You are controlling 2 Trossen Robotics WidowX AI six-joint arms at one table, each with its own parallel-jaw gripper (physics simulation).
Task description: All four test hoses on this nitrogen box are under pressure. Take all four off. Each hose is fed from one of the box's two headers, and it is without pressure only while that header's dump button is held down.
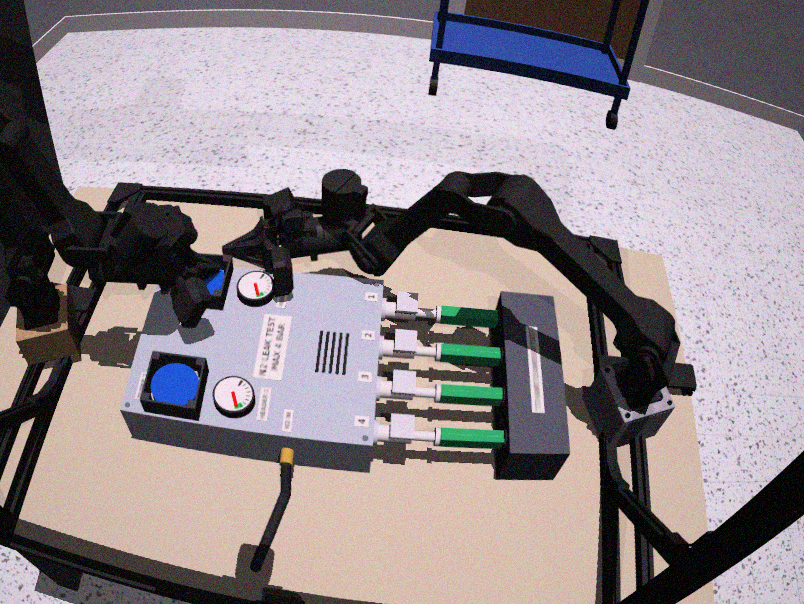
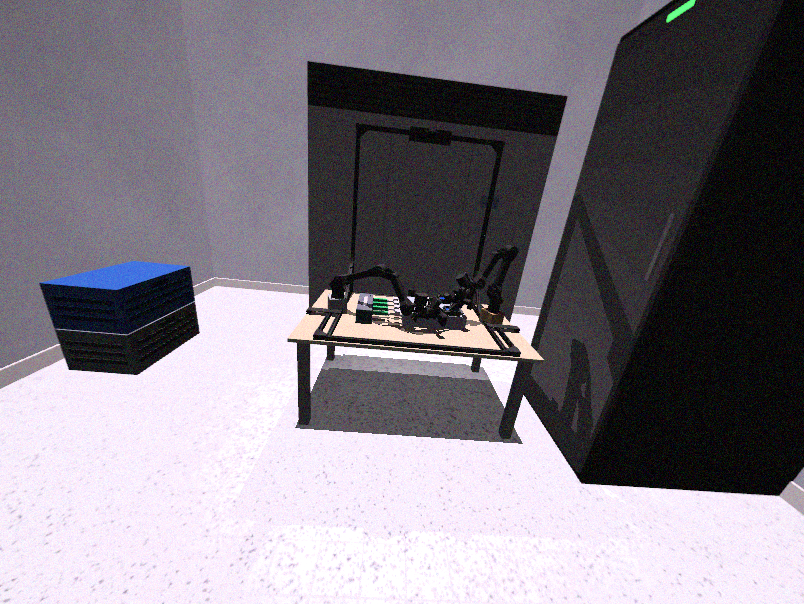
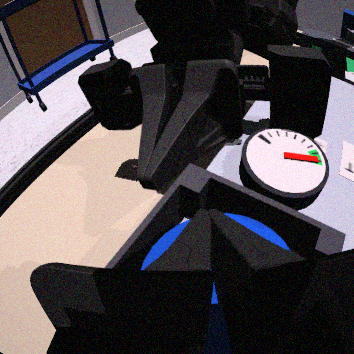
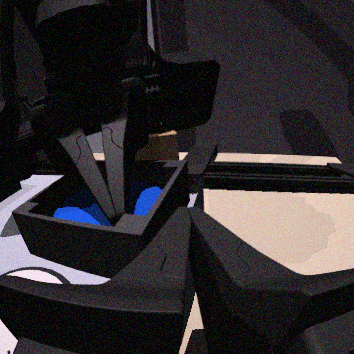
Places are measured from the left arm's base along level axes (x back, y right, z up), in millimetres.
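Pixels of known places: left gripper, between the fingertips: (image 1: 218, 268) (image 2: 448, 310) (image 3: 206, 218) (image 4: 119, 222); right gripper, between the fingertips: (image 1: 222, 250) (image 2: 450, 312) (image 3: 146, 184) (image 4: 186, 216); left arm's base, origin of its link: (image 1: 41, 311) (image 2: 493, 310); right arm's base, origin of its link: (image 1: 639, 387) (image 2: 337, 296).
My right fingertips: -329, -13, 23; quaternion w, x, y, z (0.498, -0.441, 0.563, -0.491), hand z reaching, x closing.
For each thing: its top centre in the pictures, then the offset to it from my right fingertips, as dx, dy, dz. "*": a spot on its surface instead.
- nitrogen box, a spot on its surface: (image 1: 305, 403) * -56, +278, -27
- upper blue button, centre of its top: (image 3: 220, 286) (image 4: 107, 204) (image 1: 202, 279) +40, +41, -10
- lower blue button, centre of its top: (image 1: 174, 384) +114, +217, -10
- upper gauge, a spot on its surface: (image 3: 285, 161) (image 1: 252, 285) * -34, +73, -12
- dark block, a spot on its surface: (image 1: 532, 390) * -352, +350, -26
- lower gauge, a spot on its surface: (image 1: 233, 395) * +36, +253, -10
- black supply hose, a spot on its surface: (image 1: 276, 513) * +25, +396, -93
The nitrogen box (image 1: 305, 403) lies on the table. Green hoses (image 1: 469, 354) sit in line with white couplings (image 1: 406, 341) at ports labelled 1 to 4. The upper blue button (image 1: 215, 282) (image 3: 167, 245) (image 4: 148, 201) stands in a black collar; the lower blue button (image 1: 174, 383) is uncovered. My left gripper (image 3: 206, 218) (image 4: 119, 222) is shut and empty, its tips inside the upper collar over the blue; contact is unclear. My right gripper (image 3: 146, 184) (image 4: 186, 216) is shut and empty, just outside that collar. The upper gauge (image 1: 255, 287) (image 3: 285, 161) has its red needle at the green mark.
A dark block (image 1: 532, 390) holds the hoses' far ends. The lower gauge (image 1: 233, 395) also has its needle near green. A black supply hose (image 1: 276, 513) leaves the box's front. My right arm (image 1: 545, 214) arches behind the box. A blue cart (image 1: 519, 45) stands beyond the table.
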